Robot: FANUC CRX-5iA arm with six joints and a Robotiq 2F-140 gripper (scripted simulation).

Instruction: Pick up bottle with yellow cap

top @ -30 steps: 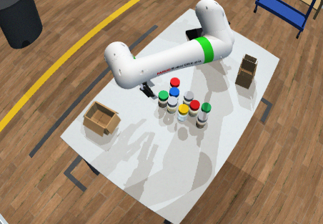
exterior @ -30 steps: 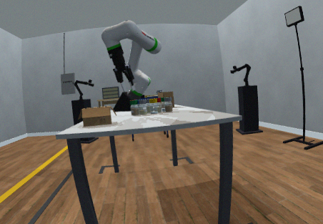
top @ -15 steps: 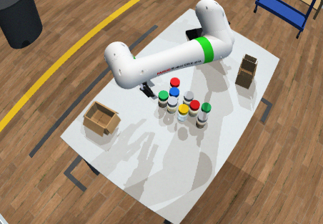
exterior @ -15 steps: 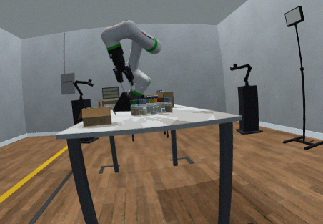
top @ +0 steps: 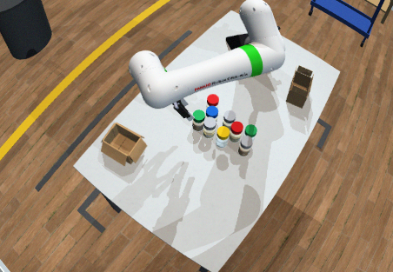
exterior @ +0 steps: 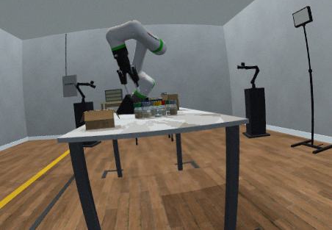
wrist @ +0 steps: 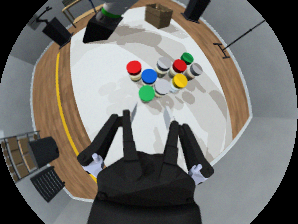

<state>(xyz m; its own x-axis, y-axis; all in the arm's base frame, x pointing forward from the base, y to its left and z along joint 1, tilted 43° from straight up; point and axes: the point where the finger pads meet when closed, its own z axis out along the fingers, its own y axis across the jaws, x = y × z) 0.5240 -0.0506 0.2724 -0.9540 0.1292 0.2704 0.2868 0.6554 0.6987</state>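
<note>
Right now the grey-capped bottle is 15 cm below my hand, 8 cm behind it and 7 cm to the left of it. Round my hand: red-capped bottle 17 cm behind, 15 cm below, 2 cm to the right.
</note>
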